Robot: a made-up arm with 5 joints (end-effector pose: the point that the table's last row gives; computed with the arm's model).
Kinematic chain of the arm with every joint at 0, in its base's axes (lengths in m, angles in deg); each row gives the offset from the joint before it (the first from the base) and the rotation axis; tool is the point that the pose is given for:
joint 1: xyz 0 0 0.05 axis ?
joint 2: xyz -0.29 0 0.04 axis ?
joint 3: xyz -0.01 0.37 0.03 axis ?
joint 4: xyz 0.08 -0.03 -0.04 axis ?
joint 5: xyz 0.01 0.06 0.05 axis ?
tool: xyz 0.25 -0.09 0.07
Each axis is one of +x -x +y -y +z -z.
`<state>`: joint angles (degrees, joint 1 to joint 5).
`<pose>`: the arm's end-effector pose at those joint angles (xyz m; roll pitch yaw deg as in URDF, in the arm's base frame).
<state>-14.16 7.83 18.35 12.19 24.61</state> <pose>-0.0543 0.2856 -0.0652 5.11 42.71 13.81</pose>
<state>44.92 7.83 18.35 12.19 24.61</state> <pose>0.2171 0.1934 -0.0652 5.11 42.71 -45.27</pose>
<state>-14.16 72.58 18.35 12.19 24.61</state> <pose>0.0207 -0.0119 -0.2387 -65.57 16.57 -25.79</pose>
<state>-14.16 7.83 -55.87 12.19 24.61</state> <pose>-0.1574 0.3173 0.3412 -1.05 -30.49 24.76</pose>
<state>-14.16 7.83 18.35 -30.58 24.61</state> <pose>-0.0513 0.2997 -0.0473 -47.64 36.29 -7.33</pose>
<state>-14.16 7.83 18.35 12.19 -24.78</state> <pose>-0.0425 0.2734 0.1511 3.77 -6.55 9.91</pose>
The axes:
joint 1: -z
joint 2: -x
joint 3: +y
joint 4: +x
joint 5: +y

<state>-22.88 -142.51 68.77 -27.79 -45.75</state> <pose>0.0993 -0.2801 0.4312 127.13 -32.50 22.28</pose>
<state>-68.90 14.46 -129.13 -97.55 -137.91</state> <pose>-0.5117 -0.0011 -0.0953 120.71 42.03 112.64</pose>
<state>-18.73 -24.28 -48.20 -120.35 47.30</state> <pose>-0.1536 0.0959 0.4620 -54.00 -25.19 -60.11</pose>
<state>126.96 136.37 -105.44 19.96 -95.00</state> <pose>0.1708 0.5180 -0.0334 -41.50 -28.42 51.99</pose>
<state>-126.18 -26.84 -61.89 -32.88 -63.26</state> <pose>0.0090 -0.5372 0.5414 160.81 -62.66 -65.61</pose>
